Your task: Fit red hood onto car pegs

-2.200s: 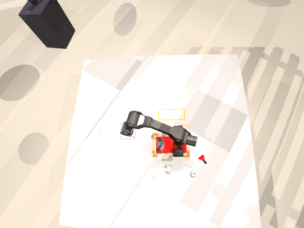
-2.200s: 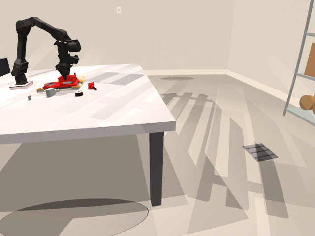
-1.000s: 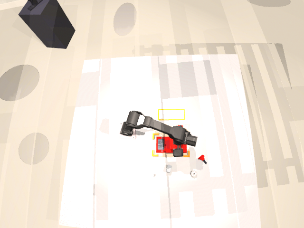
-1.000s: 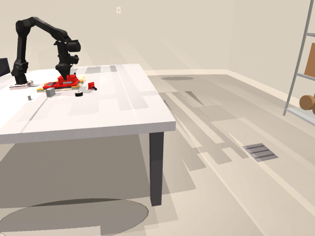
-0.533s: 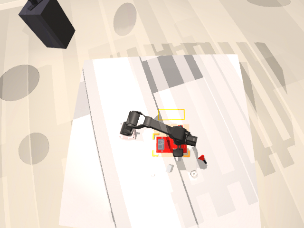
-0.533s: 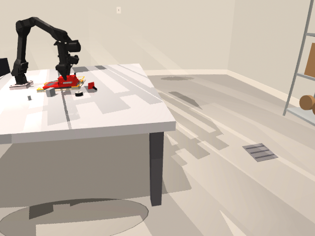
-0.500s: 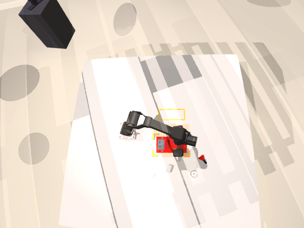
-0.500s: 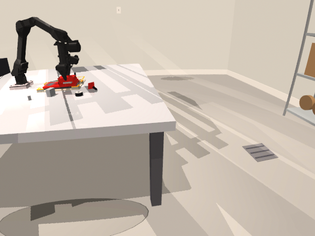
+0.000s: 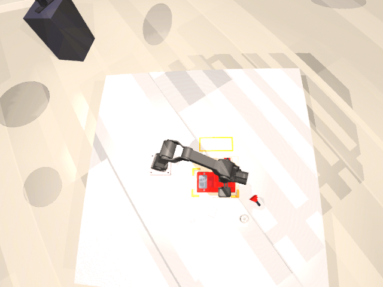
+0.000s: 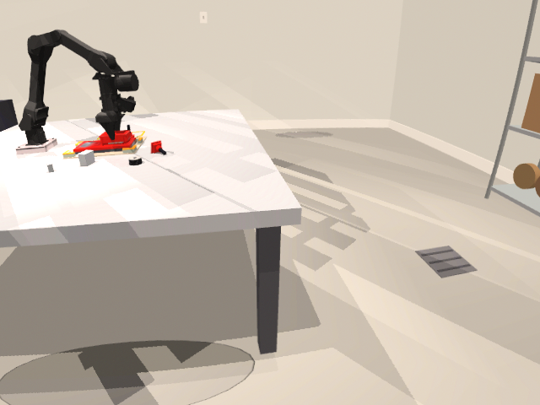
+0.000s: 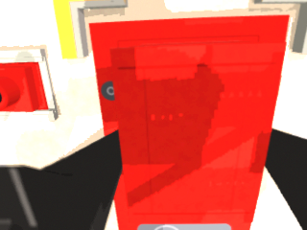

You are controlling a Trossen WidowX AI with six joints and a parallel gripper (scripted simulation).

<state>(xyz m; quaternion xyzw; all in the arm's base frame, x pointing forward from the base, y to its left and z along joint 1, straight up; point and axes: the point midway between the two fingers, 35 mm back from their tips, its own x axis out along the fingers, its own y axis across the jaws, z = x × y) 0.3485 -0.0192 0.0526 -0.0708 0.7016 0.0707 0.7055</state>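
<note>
The grey engine block is 20 mm below my gripper tip. From my gripper tip the other things lie so: red hood (10 mm above).
</note>
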